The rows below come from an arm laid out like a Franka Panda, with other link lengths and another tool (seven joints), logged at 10 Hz.
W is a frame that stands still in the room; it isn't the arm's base.
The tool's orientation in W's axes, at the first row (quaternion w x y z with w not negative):
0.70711, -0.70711, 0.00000, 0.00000
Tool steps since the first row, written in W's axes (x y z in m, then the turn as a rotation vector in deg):
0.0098, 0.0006, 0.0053, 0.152, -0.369, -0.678
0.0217, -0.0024, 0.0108, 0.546, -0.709, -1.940
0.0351, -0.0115, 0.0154, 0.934, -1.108, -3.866
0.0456, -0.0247, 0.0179, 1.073, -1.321, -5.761
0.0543, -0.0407, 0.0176, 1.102, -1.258, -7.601
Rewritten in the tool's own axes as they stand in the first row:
0.0098, -0.0053, 0.0006, 0.152, 0.678, -0.369
0.0217, -0.0108, -0.0024, 0.546, 1.940, -0.709
0.0351, -0.0154, -0.0115, 0.934, 3.866, -1.108
0.0456, -0.0179, -0.0247, 1.073, 5.761, -1.321
0.0543, -0.0176, -0.0407, 1.102, 7.601, -1.258

